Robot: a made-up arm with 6 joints.
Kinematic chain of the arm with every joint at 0, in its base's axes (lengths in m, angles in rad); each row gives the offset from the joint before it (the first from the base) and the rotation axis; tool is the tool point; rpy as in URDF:
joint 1: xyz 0 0 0.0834 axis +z
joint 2: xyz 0 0 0 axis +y
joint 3: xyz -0.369 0 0.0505 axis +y
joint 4: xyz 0.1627 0 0.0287 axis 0.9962 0 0.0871
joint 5: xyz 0 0 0 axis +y
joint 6: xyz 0.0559 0 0.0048 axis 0.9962 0 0.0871
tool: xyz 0 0 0 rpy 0 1.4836 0
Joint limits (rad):
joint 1: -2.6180..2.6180
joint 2: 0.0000..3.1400
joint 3: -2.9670..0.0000
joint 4: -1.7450..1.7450
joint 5: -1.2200..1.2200
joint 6: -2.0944..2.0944
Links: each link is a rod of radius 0.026 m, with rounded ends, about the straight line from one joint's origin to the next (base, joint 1, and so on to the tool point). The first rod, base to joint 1, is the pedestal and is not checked.
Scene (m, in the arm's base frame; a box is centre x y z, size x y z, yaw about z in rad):
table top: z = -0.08
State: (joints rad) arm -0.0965 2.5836 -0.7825 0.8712 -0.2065 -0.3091
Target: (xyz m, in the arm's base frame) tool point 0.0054 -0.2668 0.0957
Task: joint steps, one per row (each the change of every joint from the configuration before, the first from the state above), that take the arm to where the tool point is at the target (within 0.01 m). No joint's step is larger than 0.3 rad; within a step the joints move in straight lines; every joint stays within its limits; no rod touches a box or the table.
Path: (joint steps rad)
1: -0.2779 -0.0479 0.0689 0.0180 -0.0357 0.0000
2: -0.2779 -0.0479 0.0690 0.0180 -0.0358 0.0000
3: -0.2779 -0.0479 0.0689 0.0179 -0.0357 0.0000
4: -0.2779 -0.0478 0.0689 0.0180 -0.0358 0.0000
5: -0.2779 -0.0479 0.0690 0.0180 -0.0357 0.0000

